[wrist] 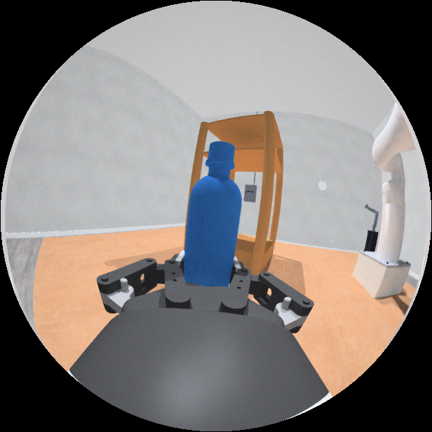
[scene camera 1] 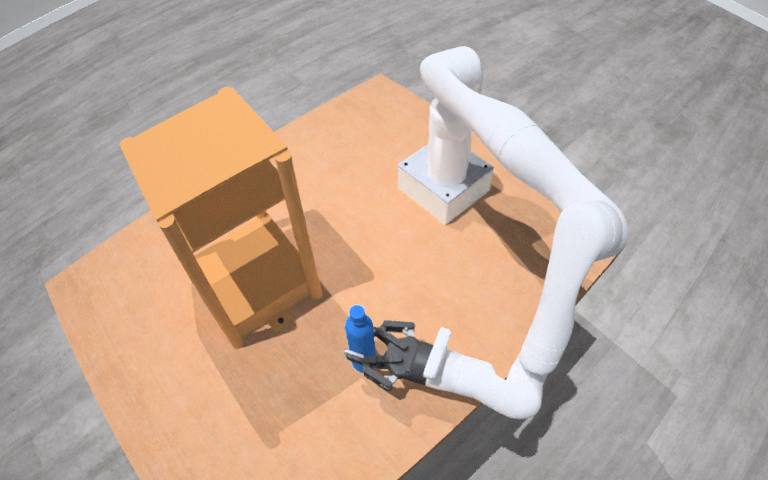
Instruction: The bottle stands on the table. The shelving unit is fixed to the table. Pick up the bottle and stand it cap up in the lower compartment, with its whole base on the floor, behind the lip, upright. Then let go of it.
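Places are measured from the arm's base along level axes (x ahead, y left, z up), in metres.
Where they show: arm's base, origin of the base link: (scene camera 1: 446,172).
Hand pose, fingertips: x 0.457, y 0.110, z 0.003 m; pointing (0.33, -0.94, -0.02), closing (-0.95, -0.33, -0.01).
Each offset is from my fingertips to the centre of the thing. "spot": to the spot under its first point. Level surfaces: height alone.
The blue bottle @[dx -0.007, dy +0.021, dz +0.019 m] (scene camera 1: 360,333) (wrist: 212,230) stands upright, cap up, on the table @[dz -0.086 m] (scene camera 1: 362,186), in front of the shelving unit. My gripper (scene camera 1: 364,346) (wrist: 207,261) is level and shut on the bottle's body, one finger on each side; the far finger is partly hidden behind the bottle in the scene view. The shelving unit @[spot: dx +0.021, dy -0.274, dz +0.329 m] (scene camera 1: 198,152) (wrist: 264,200) stands upright on four posts. Its lower compartment has a floor @[dz -0.030 m] (scene camera 1: 263,277) behind a front lip @[spot: dx +0.029, dy -0.187, dz -0.071 m] (scene camera 1: 277,311). The bottle is outside the unit, apart from its front posts.
The unit's two front posts (scene camera 1: 201,283) (scene camera 1: 300,232) flank the lower opening, and a middle shelf (wrist: 250,159) lies above it. The robot's base (scene camera 1: 447,192) (wrist: 382,275) stands farther back on the table. A table edge runs below the forearm.
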